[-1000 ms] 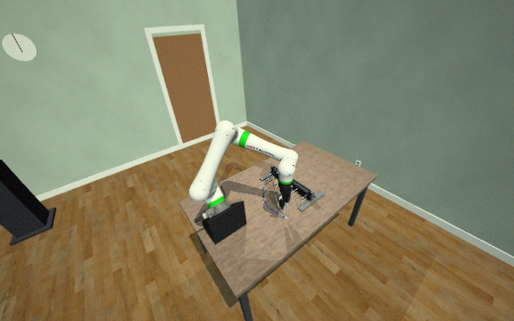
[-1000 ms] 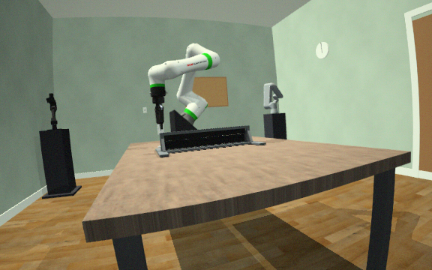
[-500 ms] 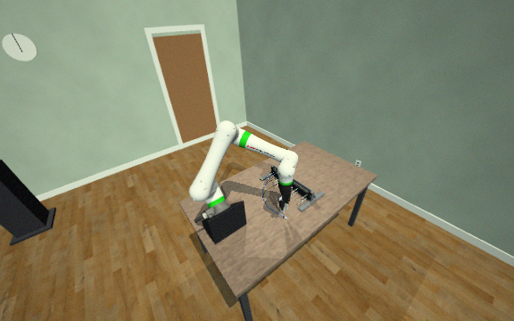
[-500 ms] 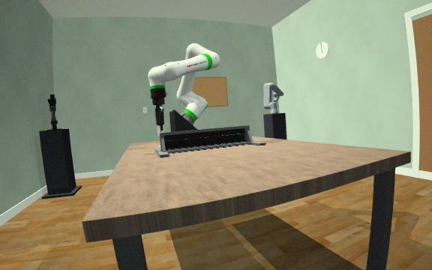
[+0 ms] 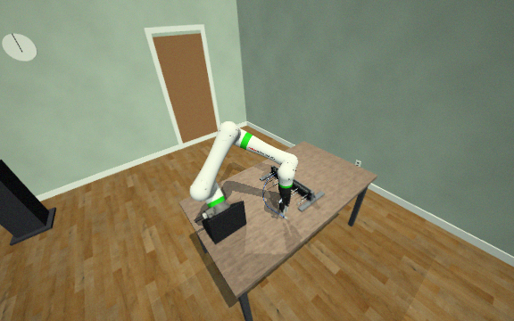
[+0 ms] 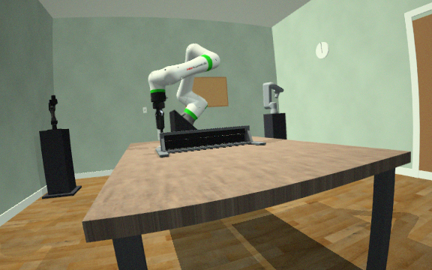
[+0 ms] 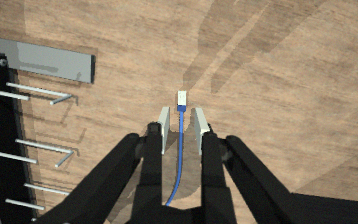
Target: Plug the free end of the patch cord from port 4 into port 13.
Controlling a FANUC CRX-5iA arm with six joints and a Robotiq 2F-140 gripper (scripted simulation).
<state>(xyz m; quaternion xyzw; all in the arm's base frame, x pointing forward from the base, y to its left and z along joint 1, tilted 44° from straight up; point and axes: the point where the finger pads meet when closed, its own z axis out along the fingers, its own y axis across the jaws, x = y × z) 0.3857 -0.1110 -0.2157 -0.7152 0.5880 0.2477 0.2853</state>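
Now: the free end of patch cord 1 cm to the right of my hand and 7 cm below it.
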